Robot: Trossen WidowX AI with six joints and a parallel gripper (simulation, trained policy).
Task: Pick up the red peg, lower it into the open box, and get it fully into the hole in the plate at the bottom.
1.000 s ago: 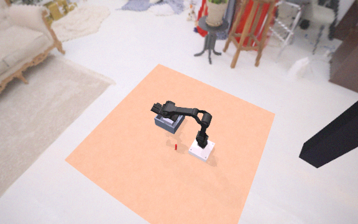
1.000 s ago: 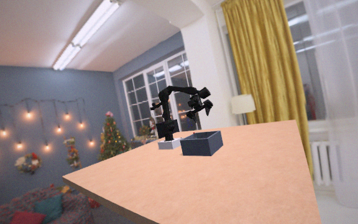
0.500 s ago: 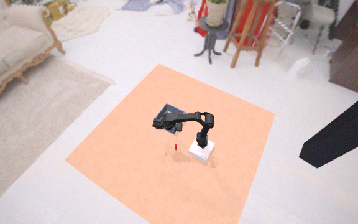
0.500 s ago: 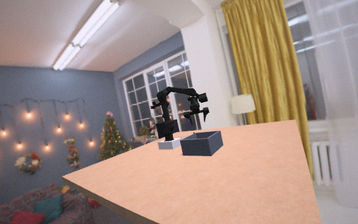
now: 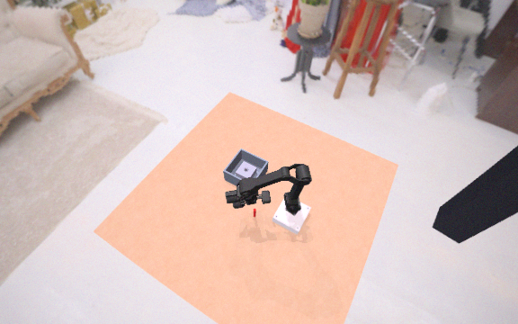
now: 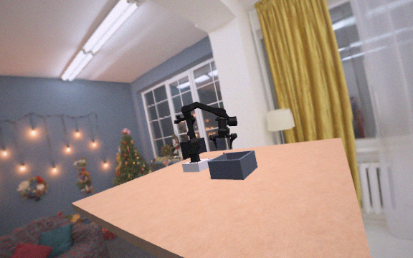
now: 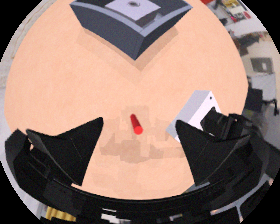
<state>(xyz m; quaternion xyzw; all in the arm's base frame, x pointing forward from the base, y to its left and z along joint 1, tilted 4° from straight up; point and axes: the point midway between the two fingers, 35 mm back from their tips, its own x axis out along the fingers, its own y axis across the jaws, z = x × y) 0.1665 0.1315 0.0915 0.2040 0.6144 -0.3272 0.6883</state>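
Right now my gripper tip is 7 cm above the red peg, 2 cm past it and 1 cm to the right of it. The rest, counted from my gripper tip: pale plate (18 cm ahead, 16 cm to the right, 6 cm below); grey box (18 cm ahead, 16 cm to the right, 8 cm below).
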